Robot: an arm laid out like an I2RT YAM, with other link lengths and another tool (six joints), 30 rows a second.
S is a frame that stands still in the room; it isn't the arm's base.
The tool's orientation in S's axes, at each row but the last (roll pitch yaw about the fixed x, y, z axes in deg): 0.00, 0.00, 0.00; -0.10, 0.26, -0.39; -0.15, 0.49, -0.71; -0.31, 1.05, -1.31; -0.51, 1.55, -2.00; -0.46, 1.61, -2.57; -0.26, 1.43, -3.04; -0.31, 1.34, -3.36; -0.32, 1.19, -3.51; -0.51, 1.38, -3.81; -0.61, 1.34, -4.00; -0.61, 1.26, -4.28
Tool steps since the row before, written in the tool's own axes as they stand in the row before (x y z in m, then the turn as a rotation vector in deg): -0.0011, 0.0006, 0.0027, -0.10, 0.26, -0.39; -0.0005, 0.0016, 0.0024, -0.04, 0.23, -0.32; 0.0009, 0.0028, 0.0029, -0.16, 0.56, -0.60; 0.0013, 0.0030, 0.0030, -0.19, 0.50, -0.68; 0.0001, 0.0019, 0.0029, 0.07, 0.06, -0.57; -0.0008, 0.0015, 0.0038, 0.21, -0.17, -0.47; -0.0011, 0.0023, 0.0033, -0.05, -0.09, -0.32; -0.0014, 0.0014, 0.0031, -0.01, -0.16, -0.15; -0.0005, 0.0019, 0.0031, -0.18, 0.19, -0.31; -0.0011, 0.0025, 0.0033, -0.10, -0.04, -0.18; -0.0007, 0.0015, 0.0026, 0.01, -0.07, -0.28; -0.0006, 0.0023, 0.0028, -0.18, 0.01, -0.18
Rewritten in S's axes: -0.0011, 0.0006, 0.0027, -0.10, 0.26, -0.39; -0.0005, 0.0016, 0.0024, -0.04, 0.23, -0.32; 0.0010, 0.0028, 0.0029, -0.16, 0.56, -0.60; 0.0014, 0.0030, 0.0030, -0.19, 0.50, -0.68; 0.0002, 0.0019, 0.0029, 0.06, 0.05, -0.57; -0.0006, 0.0016, 0.0038, 0.19, -0.18, -0.47; -0.0009, 0.0024, 0.0033, -0.06, -0.09, -0.32; -0.0012, 0.0015, 0.0031, -0.02, -0.16, -0.15; -0.0003, 0.0019, 0.0031, -0.17, 0.20, -0.31; -0.0009, 0.0026, 0.0033, -0.11, -0.03, -0.18; -0.0005, 0.0016, 0.0026, 0.00, -0.07, -0.28; -0.0004, 0.0024, 0.0028, -0.18, 0.02, -0.18
